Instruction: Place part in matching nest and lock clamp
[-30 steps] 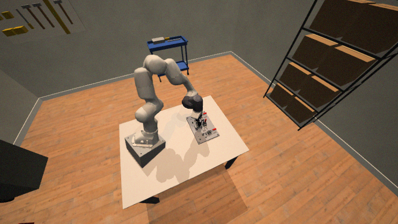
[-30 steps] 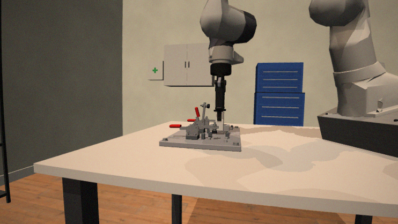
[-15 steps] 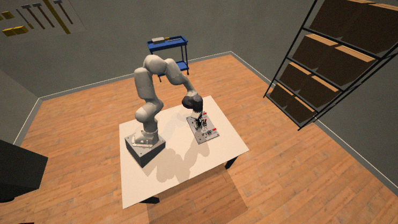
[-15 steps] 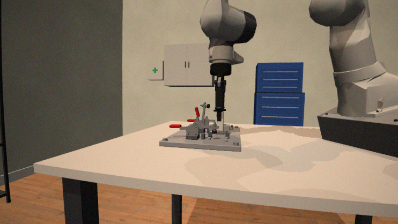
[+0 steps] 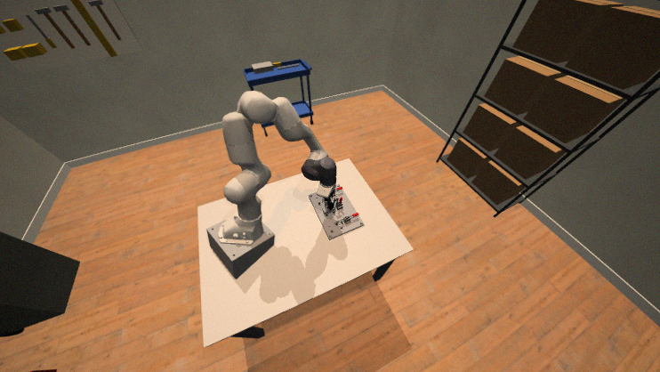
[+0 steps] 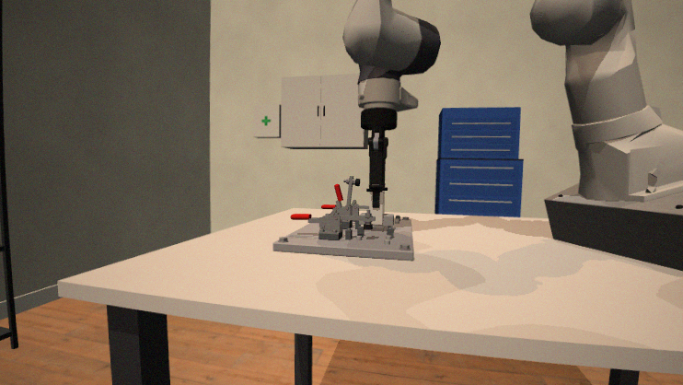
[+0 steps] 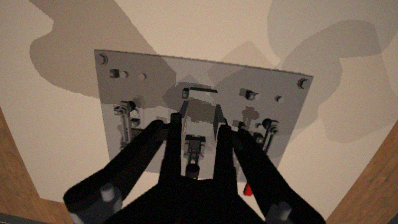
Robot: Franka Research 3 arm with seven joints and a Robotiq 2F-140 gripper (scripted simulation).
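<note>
The grey block part is 3 cm below my hand. Also, from my hand: grey fixture plate (6 cm below, 4 cm ahead, 1 cm to the left).
</note>
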